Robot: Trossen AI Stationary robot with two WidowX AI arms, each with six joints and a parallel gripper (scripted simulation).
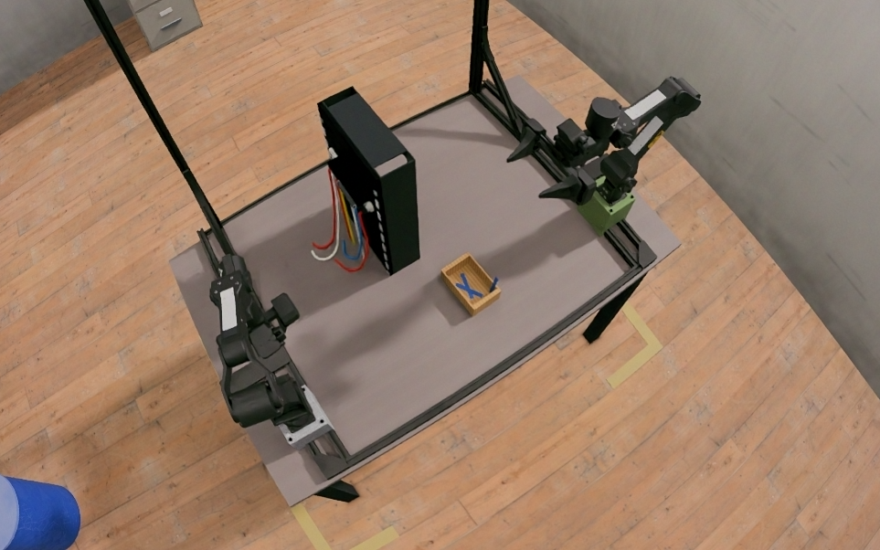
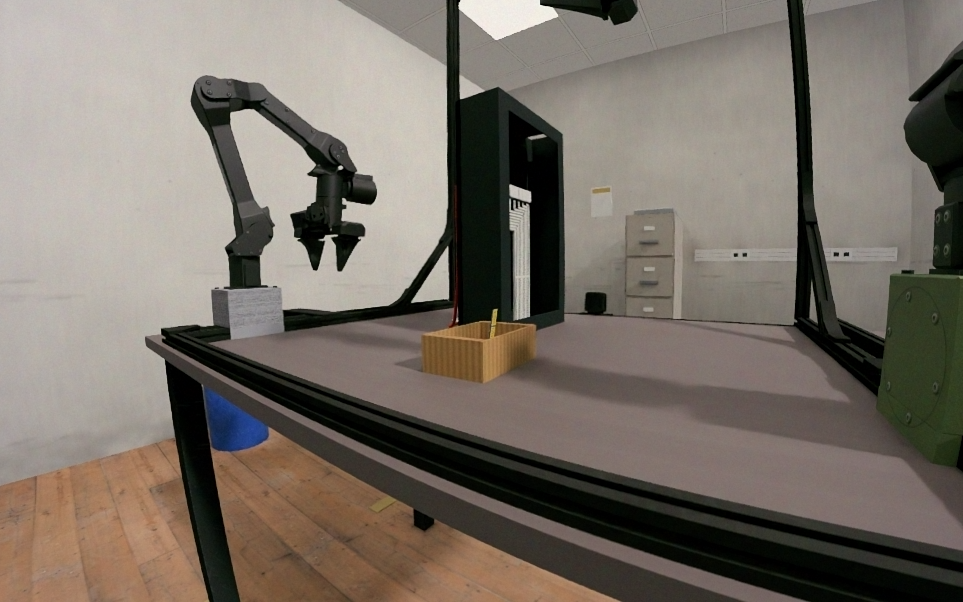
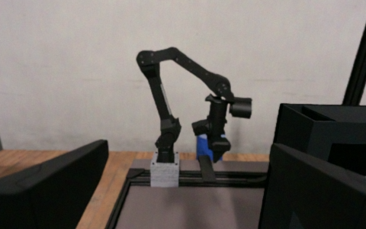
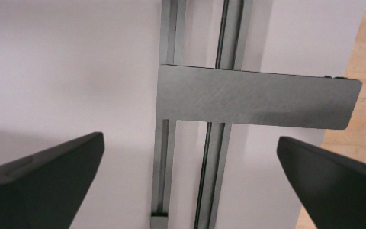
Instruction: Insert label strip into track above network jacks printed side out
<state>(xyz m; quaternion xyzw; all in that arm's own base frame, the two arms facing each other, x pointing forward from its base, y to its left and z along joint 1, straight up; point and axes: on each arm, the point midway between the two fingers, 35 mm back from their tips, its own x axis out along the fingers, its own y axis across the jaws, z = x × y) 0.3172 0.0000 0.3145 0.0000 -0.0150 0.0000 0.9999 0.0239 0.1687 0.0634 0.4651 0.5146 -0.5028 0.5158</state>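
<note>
The label strip lies 1 cm ahead of my left hand, 7 cm to the right of it and 39 cm below it. From my left hand the other things lie so: wooden box: 3 cm behind, 10 cm to the right, 41 cm below; then black patch panel: 29 cm behind, 23 cm to the right, 22 cm below.
</note>
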